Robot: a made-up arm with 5 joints. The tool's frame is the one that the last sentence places.
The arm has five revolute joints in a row. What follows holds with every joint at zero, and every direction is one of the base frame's. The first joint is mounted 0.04 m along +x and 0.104 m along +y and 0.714 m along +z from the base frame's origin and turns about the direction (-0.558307, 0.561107, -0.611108), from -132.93 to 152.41 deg. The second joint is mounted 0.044 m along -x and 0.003 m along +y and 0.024 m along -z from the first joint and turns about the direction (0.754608, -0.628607, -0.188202), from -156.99 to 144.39 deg. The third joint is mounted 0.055 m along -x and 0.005 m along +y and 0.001 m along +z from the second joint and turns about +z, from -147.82 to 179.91 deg. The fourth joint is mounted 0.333 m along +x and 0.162 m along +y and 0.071 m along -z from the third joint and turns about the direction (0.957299, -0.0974, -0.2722), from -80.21 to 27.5 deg. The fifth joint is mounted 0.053 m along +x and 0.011 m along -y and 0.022 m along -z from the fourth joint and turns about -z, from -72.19 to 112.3 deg. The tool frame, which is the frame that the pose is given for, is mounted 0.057 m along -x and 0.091 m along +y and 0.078 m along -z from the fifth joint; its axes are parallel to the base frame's.
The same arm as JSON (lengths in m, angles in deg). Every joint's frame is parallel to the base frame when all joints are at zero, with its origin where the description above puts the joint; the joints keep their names.
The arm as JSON. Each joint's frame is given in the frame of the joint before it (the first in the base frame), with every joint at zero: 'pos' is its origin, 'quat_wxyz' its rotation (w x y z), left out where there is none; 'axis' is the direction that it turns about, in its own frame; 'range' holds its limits. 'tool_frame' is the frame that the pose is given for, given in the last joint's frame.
{
  "length_unit": "m",
  "angle_unit": "deg",
  "joints": [
    {
      "joint": "joint 1",
      "pos": [
        0.04,
        0.104,
        0.714
      ],
      "axis": [
        -0.558307,
        0.561107,
        -0.611108
      ],
      "range": [
        -132.93,
        152.41
      ]
    },
    {
      "joint": "joint 2",
      "pos": [
        -0.044,
        0.003,
        -0.024
      ],
      "axis": [
        0.754608,
        -0.628607,
        -0.188202
      ],
      "range": [
        -156.99,
        144.39
      ]
    },
    {
      "joint": "joint 3",
      "pos": [
        -0.055,
        0.005,
        0.001
      ],
      "axis": [
        0.0,
        0.0,
        1.0
      ],
      "range": [
        -147.82,
        179.91
      ]
    },
    {
      "joint": "joint 4",
      "pos": [
        0.333,
        0.162,
        -0.071
      ],
      "axis": [
        0.957299,
        -0.0974,
        -0.2722
      ],
      "range": [
        -80.21,
        27.5
      ]
    },
    {
      "joint": "joint 5",
      "pos": [
        0.053,
        -0.011,
        -0.022
      ],
      "axis": [
        0.0,
        0.0,
        -1.0
      ],
      "range": [
        -72.19,
        112.3
      ]
    }
  ],
  "tool_frame": {
    "pos": [
      -0.057,
      0.091,
      -0.078
    ]
  }
}

